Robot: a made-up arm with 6 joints. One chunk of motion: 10 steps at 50 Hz.
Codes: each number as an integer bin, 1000 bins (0 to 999) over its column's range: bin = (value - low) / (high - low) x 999, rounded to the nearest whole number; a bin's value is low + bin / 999 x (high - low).
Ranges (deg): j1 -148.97..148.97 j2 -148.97..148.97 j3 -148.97..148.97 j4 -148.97..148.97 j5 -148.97..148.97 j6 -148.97..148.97
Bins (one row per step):
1: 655 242 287 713 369 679
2: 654 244 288 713 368 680
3: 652 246 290 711 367 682
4: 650 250 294 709 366 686
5: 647 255 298 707 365 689
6: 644 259 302 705 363 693
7: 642 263 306 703 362 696
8: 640 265 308 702 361 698
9: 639 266 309 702 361 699
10: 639 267 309 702 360 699
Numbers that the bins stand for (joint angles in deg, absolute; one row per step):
1: 46.38 -76.80 -63.38 63.67 -38.92 53.53
2: 46.08 -76.20 -63.08 63.67 -39.22 53.83
3: 45.48 -75.60 -62.48 63.08 -39.52 54.43
4: 44.88 -74.41 -61.29 62.48 -39.81 55.62
5: 43.99 -72.92 -60.10 61.88 -40.11 56.52
6: 43.10 -71.73 -58.90 61.29 -40.71 57.71
7: 42.50 -70.53 -57.71 60.69 -41.01 58.60
8: 41.90 -69.94 -57.11 60.39 -41.31 59.20
9: 41.60 -69.64 -56.81 60.39 -41.31 59.50
10: 41.60 -69.34 -56.81 60.39 -41.60 59.50

